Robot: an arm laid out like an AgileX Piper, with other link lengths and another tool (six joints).
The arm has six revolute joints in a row. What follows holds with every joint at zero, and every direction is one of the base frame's. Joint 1 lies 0.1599 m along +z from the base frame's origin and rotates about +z. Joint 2 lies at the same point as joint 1 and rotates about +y. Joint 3 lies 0.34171 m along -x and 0.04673 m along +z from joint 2 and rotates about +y. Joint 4 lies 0.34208 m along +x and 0.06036 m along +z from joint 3 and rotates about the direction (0.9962, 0, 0.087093). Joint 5 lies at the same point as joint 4 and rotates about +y. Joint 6 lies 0.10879 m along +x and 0.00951 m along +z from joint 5 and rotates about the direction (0.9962, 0, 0.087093). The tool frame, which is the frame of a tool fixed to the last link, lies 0.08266 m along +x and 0.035 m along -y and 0.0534 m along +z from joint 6; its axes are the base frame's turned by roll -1.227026, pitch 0.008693 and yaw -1.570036 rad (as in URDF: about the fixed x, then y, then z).
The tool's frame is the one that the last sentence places.
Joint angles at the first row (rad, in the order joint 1, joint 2, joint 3, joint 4, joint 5, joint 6):
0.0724 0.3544 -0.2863 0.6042 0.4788 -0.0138
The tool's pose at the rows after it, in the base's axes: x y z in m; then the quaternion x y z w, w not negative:
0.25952 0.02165 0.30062 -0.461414 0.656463 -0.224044 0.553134
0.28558 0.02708 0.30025 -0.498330 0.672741 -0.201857 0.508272
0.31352 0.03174 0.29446 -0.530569 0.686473 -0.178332 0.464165
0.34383 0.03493 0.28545 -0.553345 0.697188 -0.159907 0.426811
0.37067 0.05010 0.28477 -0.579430 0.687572 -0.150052 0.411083
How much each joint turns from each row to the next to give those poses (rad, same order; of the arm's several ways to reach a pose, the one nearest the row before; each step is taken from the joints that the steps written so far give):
0.0001 0.1577 -0.0872 -0.0530 0.0625 0.0001
-0.0001 0.1616 -0.1031 -0.0400 0.0682 -0.0006
0.0000 0.1573 -0.0983 -0.0334 0.0617 -0.0034
0.0024 0.1501 -0.0909 -0.0288 0.0356 0.0000
0.0408 0.1103 -0.0815 -0.0272 0.0075 0.0000

